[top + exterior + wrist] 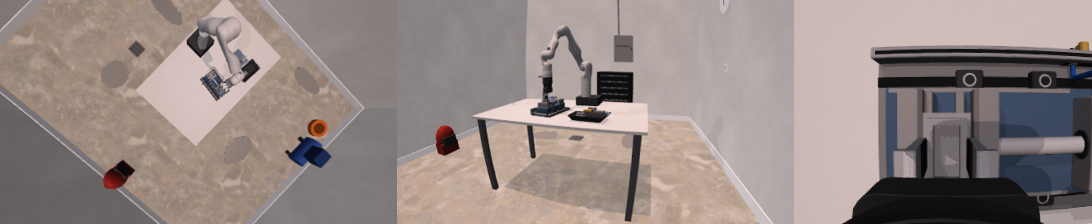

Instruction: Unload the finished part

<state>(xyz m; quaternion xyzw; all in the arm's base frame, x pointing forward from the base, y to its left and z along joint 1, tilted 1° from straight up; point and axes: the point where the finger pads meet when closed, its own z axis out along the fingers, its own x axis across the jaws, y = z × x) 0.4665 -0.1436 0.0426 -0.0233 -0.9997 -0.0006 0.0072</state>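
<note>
My hand is 9 cm past the screw rod and 5 cm above it. From my hand the other things lie so: orange block (32 cm to the left, 10 cm below, 8 cm behind); blue plate (37 cm to the left, 12 cm below, 12 cm behind); vise (8 cm below, 7 cm behind).
</note>
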